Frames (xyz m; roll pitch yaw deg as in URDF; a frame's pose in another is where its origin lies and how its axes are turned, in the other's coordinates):
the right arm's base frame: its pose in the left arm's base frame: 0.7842 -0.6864 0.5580 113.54 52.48 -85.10
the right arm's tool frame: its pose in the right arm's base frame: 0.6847 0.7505 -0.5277 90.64 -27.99 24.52
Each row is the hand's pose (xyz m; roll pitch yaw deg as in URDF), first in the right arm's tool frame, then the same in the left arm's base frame.
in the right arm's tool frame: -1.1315 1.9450 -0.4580 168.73 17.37 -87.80
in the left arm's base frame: -0.0224 -0.0455 1.5757 22.81 -12.97 -49.89
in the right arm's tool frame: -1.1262 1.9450 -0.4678 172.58 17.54 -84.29
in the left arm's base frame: -0.0285 -0.0532 1.5810 26.23 -11.24 -52.83
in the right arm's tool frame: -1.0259 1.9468 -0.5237 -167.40 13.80 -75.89
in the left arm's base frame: -0.1011 -0.1418 1.5730 44.60 -3.72 -57.64
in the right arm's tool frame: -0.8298 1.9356 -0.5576 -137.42 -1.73 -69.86
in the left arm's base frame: -0.2062 -0.2917 1.4941 74.18 12.64 -54.57
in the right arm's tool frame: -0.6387 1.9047 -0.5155 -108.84 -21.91 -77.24
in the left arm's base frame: -0.2677 -0.4177 1.3542 107.26 25.45 -36.35
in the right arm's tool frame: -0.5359 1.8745 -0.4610 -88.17 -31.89 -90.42
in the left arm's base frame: -0.2795 -0.4802 1.2521 129.43 26.35 -19.25
